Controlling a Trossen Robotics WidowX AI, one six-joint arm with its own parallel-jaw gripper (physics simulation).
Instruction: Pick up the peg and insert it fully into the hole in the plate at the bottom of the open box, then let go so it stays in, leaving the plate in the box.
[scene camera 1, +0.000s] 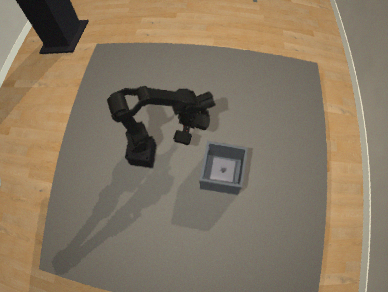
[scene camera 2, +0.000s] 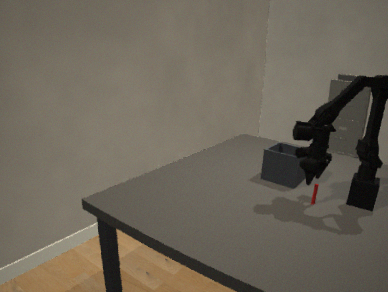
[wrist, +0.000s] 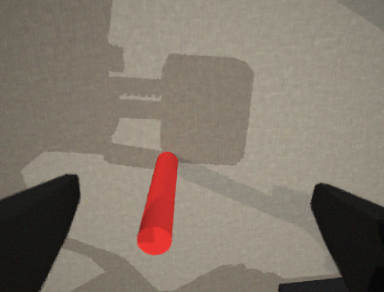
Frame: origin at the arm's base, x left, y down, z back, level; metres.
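Seen in the pictures: gripper, fingertip midpoint: (scene camera 1: 189, 129) (scene camera 2: 312, 181) (wrist: 198, 190); arm's base, origin of the base link: (scene camera 1: 139, 146) (scene camera 2: 366, 179).
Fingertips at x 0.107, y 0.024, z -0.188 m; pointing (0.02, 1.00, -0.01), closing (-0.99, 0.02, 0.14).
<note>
Offsets run from my fingertips to a thing's middle. Level surfaces: height alone.
The red peg @(dx +0.020, dy +0.039, dz +0.021 m) (scene camera 2: 314, 194) (wrist: 162, 200) stands about upright on the grey table; in scene camera 1 it is hidden by the arm. My gripper (scene camera 2: 313, 180) (wrist: 198, 190) is open and empty, pointing down just above the peg. In the wrist view the peg shows between the two fingers, apart from both and nearer the left one. The open dark grey box @(dx -0.149, dy +0.011, dz -0.157 m) (scene camera 1: 220, 187) (scene camera 2: 280, 166) stands beside the gripper. A pale plate @(dx -0.149, dy +0.045, dz -0.157 m) (scene camera 1: 215, 173) lies at its bottom, with a dark hole (scene camera 1: 223, 170) near the middle. In scene camera 1 the fingers are hidden under the wrist.
The grey table top @(dy +0.079 m) (scene camera 1: 280, 220) (scene camera 2: 175, 210) carries the arm's base (scene camera 1: 140, 153) (scene camera 2: 363, 191), left of the box in scene camera 1. The box's raised walls stand close to the gripper. Shadows of the arm fall across the table around the peg.
</note>
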